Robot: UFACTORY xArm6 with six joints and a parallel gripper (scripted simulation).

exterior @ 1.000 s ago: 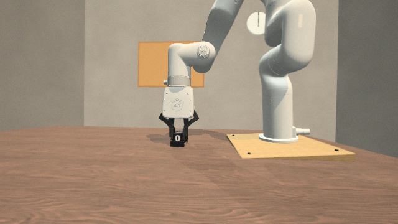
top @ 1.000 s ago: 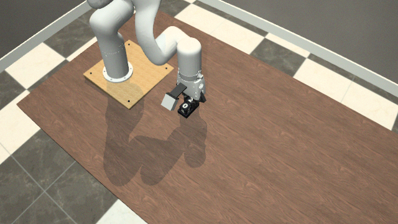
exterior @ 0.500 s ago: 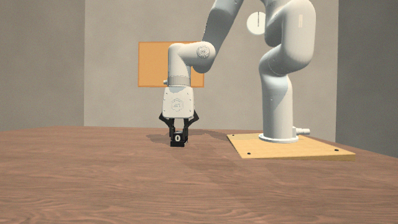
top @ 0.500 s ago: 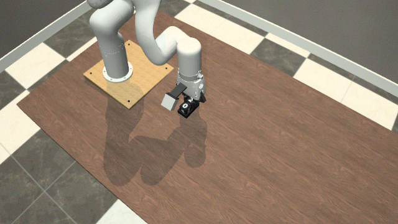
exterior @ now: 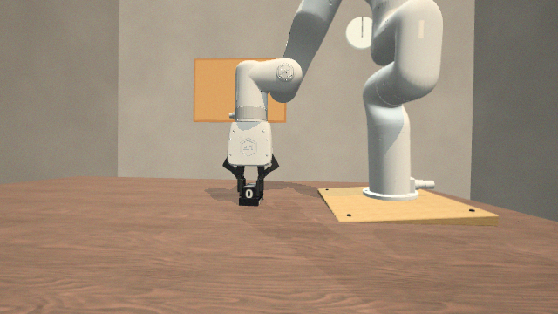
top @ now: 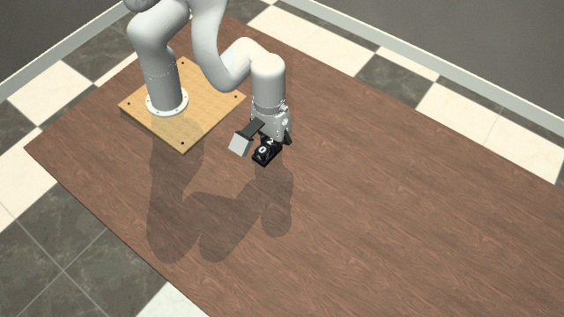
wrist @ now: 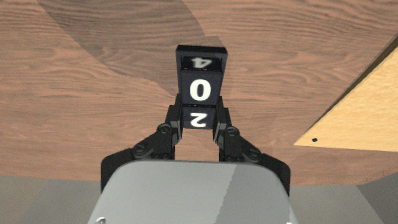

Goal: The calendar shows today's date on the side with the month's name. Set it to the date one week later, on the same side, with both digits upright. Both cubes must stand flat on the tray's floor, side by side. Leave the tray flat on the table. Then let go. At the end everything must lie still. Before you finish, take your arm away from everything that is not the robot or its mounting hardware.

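The black tray is 2 cm to the right of my hand and 3 cm below it. Round my hand: black cube (1 cm ahead, 3 cm to the right, 1 cm below).
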